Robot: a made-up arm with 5 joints. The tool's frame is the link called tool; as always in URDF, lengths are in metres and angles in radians.
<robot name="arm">
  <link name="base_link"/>
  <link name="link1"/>
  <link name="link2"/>
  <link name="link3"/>
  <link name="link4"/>
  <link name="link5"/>
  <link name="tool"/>
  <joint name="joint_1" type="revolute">
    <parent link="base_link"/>
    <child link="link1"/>
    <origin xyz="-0.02 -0.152 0.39" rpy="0 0 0"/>
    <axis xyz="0 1 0"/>
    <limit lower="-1.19" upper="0.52" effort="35" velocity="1.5"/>
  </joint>
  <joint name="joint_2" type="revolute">
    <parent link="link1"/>
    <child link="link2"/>
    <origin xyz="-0.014 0.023 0.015" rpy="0 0 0"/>
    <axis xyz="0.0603 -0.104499 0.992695"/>
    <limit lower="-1.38" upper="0.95" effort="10" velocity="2.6"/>
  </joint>
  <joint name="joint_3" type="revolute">
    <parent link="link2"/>
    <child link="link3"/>
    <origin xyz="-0.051 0.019 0.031" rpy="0 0 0"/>
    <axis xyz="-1 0 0"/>
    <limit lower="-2.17" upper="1.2" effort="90" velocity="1.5"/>
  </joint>
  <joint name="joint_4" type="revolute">
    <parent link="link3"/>
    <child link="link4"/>
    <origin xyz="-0.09 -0.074 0.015" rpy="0 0 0"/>
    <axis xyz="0 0 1"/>
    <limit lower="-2.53" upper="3.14" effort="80" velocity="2.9"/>
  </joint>
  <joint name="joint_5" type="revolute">
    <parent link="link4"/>
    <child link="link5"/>
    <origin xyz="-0.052 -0.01 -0.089" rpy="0 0 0"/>
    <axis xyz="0 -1 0"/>
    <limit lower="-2.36" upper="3.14" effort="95" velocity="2.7"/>
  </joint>
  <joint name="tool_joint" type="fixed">
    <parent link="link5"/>
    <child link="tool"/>
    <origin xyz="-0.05 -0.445 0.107" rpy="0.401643 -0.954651 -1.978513"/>
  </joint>
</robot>
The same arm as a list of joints. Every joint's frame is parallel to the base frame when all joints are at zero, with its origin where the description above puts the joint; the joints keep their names.
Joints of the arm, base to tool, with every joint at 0 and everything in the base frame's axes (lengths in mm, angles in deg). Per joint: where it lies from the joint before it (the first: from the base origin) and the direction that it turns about. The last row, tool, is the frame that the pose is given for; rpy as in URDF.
joint_1: axis +y xyz -20.0 -152.0 390.0
joint_2: axis 0.0603 -0.104499 0.992695 xyz -14.0 23.0 15.0
joint_3: axis -x xyz -51.0 19.0 31.0
joint_4: axis +z xyz -90.0 -74.0 15.0
joint_5: axis -y xyz -52.0 -10.0 -89.0
tool: xyz -50.0 -445.0 107.0 rpy 23.01 -54.70 -113.36
Joint limits (deg, base to tool): -68.18..29.79 -79.07..54.43 -124.33..68.75 -144.96..179.91 -135.22..179.91

